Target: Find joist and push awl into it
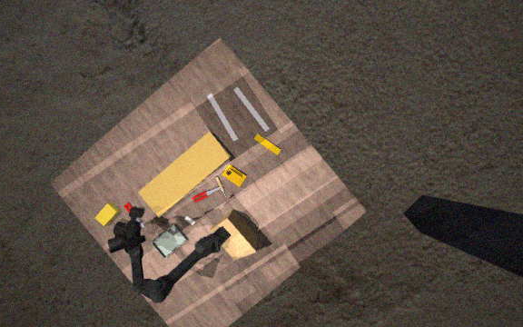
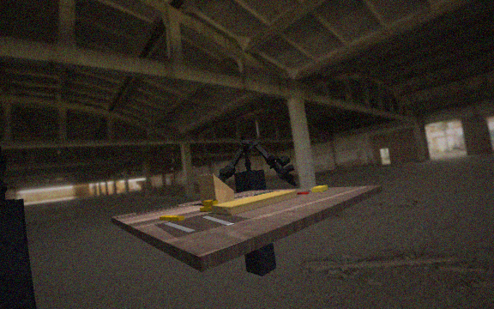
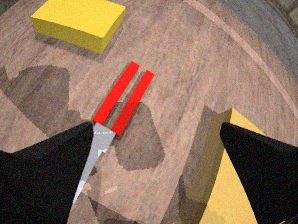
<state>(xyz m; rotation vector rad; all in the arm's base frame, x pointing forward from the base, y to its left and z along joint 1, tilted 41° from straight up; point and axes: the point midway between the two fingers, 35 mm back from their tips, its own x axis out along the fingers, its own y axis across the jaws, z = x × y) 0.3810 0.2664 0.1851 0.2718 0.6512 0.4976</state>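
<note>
The square indicator lies 53 cm to the right of my gripper tip, 19 cm behind it and 1 cm below it. The rest, counted from my gripper tip: yellow block 14 cm to the left, 11 cm ahead, 5 cm below; small white piece 24 cm behind, 18 cm to the right, 6 cm below; grey-green tray 24 cm behind, 6 cm below, 2 cm to the right.
</note>
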